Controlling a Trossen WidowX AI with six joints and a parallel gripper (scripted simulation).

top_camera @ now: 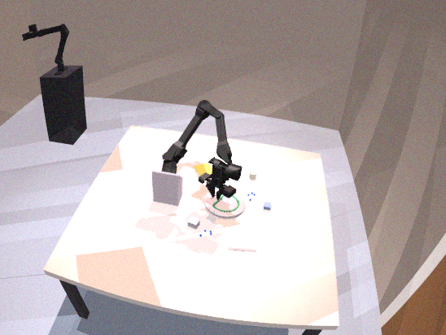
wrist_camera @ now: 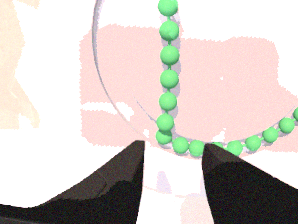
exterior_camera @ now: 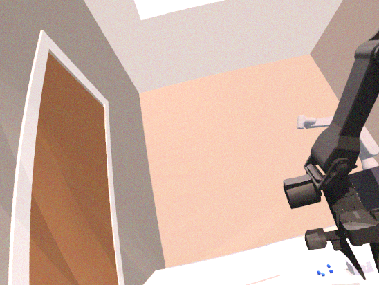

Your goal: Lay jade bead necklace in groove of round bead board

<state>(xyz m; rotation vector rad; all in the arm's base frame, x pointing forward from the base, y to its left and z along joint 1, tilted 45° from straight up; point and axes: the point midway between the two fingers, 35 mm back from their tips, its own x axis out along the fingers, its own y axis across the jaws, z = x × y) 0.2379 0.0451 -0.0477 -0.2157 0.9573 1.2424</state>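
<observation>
Right now the round white bead board is 50 mm ahead of my gripper tip, 40 mm below it and 20 mm to the left of it. From my gripper tip the other things lie so: yellow sheet (270 mm to the left, 90 mm behind, 50 mm below); then thin rod (260 mm to the right, 160 mm ahead, 50 mm below); then blue block (260 mm ahead, 50 mm to the left, 40 mm below).
</observation>
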